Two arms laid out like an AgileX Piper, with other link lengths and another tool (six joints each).
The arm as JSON. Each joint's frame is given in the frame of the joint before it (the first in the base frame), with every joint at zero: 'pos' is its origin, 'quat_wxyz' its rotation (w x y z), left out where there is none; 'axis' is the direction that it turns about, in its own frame. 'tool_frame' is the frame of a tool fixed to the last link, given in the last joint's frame.
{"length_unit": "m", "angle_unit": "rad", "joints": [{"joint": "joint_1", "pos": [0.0, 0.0, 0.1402], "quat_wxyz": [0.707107, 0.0, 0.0, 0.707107], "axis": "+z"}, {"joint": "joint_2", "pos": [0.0, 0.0, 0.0], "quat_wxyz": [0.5, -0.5, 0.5, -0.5], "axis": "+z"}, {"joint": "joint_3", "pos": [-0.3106, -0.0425, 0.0], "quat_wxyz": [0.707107, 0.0, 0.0, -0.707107], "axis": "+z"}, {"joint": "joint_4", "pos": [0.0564, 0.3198, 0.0], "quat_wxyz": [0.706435, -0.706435, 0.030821, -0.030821], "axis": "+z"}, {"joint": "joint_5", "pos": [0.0, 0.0, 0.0], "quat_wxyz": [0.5, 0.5, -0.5, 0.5], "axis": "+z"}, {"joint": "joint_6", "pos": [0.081, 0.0, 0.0], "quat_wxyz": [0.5, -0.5, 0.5, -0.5], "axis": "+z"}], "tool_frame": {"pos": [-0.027, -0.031, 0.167], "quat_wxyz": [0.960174, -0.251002, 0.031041, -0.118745]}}
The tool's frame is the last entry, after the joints.
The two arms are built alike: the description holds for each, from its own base.
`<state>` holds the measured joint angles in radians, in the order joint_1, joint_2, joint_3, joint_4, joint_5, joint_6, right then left.
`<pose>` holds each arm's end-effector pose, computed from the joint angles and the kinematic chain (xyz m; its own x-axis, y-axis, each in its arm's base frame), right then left.
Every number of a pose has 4 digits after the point.
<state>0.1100 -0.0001 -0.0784 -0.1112 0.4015 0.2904 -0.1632 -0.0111 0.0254 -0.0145 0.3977 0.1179</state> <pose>0.2374 0.0511 0.1861 0.2257 0.0833 0.9706 -0.4045 -0.8984 0.1712 0.2393 -0.0067 0.1295 0.3354 0.0878 0.9380 -0.5633 -0.7794 0.2743</pose>
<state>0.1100 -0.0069 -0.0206 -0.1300 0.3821 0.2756 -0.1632 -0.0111 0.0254 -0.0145 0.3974 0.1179</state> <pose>0.2383 0.0492 0.1594 0.2530 0.1195 0.9601 -0.3960 -0.8926 0.2154 0.2393 -0.0067 0.1296 0.3351 0.0878 0.9381 -0.5633 -0.7794 0.2742</pose>
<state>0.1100 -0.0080 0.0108 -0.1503 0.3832 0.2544 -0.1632 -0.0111 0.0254 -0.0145 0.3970 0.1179</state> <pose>0.2374 0.0463 0.1409 0.2790 0.1623 0.9465 -0.3860 -0.8835 0.2653 0.2394 -0.0067 0.1297 0.3347 0.0879 0.9382 -0.5634 -0.7794 0.2740</pose>
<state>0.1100 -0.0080 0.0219 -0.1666 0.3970 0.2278 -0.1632 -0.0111 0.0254 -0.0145 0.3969 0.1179</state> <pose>0.2356 0.0431 0.1305 0.2985 0.2049 0.9321 -0.3758 -0.8726 0.3122 0.2394 -0.0067 0.1297 0.3346 0.0879 0.9382 -0.5635 -0.7794 0.2740</pose>
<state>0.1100 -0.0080 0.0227 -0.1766 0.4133 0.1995 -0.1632 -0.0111 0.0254 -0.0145 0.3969 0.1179</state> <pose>0.2339 0.0403 0.1254 0.3108 0.2421 0.9191 -0.3661 -0.8619 0.3509 0.2394 -0.0067 0.1297 0.3346 0.0879 0.9382 -0.5635 -0.7794 0.2740</pose>
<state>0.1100 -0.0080 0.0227 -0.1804 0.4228 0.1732 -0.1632 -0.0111 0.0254 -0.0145 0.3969 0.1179</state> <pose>0.2328 0.0387 0.1225 0.3164 0.2712 0.9090 -0.3573 -0.8536 0.3791 0.2394 -0.0067 0.1297 0.3346 0.0879 0.9382 -0.5635 -0.7794 0.2740</pose>
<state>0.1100 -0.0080 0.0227 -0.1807 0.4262 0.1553 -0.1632 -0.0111 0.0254 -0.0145 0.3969 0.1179</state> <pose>0.2323 0.0380 0.1212 0.3174 0.2887 0.9033 -0.3516 -0.8488 0.3949 0.2394 -0.0067 0.1297 0.3346 0.0879 0.9382 -0.5635 -0.7794 0.2740</pose>
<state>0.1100 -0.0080 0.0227 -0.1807 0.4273 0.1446 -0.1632 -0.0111 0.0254 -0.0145 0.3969 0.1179</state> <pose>0.2321 0.0376 0.1207 0.3171 0.2990 0.9000 -0.3484 -0.8459 0.4038 0.2394 -0.0067 0.1297 0.3346 0.0879 0.9382 -0.5635 -0.7794 0.2740</pose>
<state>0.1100 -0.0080 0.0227 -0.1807 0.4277 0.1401 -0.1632 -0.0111 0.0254 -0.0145 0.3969 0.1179</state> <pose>0.2320 0.0374 0.1205 0.3169 0.3033 0.8987 -0.3471 -0.8447 0.4075 0.2394 -0.0067 0.1297 0.3346 0.0879 0.9382 -0.5635 -0.7794 0.2740</pose>
